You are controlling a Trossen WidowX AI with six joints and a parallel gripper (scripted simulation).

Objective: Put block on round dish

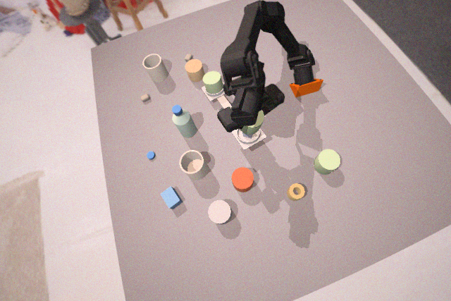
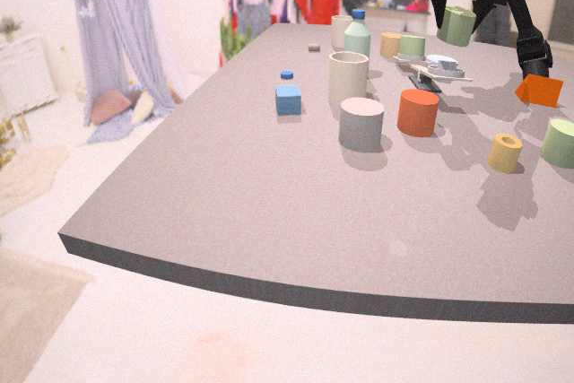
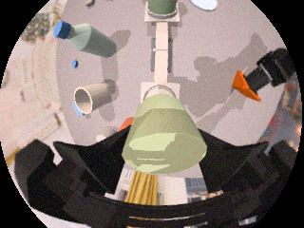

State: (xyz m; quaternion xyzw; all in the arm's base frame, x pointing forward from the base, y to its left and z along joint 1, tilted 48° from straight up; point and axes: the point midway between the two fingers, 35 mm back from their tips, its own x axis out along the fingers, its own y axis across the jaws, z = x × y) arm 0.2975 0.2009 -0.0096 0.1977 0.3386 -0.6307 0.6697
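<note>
My gripper tip is now 10 mm to the left of the pale lavender block and 80 mm above it. From my gripper tip the other things lie so: peach cylinder (120 mm ahead, 370 mm to the right, 130 mm below); then orange cylinder (70 mm ahead, 110 mm to the left, 130 mm below); then bottle (200 mm ahead, 130 mm to the right, 60 mm below).
</note>
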